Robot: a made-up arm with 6 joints.
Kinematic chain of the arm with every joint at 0, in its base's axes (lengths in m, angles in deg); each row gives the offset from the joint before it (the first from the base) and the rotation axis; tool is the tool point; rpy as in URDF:
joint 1: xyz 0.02 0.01 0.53 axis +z
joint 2: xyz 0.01 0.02 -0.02 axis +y
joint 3: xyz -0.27 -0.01 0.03 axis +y
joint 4: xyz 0.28 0 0.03 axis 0.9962 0 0.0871
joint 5: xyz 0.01 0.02 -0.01 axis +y
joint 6: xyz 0.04 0.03 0.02 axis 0.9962 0 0.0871
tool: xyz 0 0 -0.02 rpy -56.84 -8.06 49.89
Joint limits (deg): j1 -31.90..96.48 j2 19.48..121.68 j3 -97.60..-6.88 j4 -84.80..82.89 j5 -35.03..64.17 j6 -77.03..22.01
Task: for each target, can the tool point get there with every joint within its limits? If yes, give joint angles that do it. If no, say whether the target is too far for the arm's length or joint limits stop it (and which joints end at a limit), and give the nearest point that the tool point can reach.
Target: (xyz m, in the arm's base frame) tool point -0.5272 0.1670 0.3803
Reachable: no: joint limits stop it (at a limit: joint 1, joint 2, joint 5, joint 6) | nearest point -0.0881 0.2122 0.4199 | short by 0.443 m
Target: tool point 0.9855 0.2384 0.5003
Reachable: no: too far | nearest point 0.5087 0.1256 0.6349 | short by 0.508 m
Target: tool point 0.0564 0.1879 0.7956
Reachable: yes | joints 65.25 49.50 -63.59 -22.95 34.17 -1.83
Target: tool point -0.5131 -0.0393 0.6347
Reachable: no: joint limits stop it (at a limit: joint 2, joint 3, joint 4, joint 5, joint 6) | nearest point -0.2410 -0.0141 0.9391 | short by 0.409 m
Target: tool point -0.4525 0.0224 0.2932
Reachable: no: joint limits stop it (at a limit: joint 1, joint 2, joint 6) | nearest point -0.0740 0.0994 0.4237 | short by 0.408 m
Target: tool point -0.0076 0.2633 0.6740
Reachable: yes | joints 83.26 70.74 -51.71 16.32 55.67 -42.29
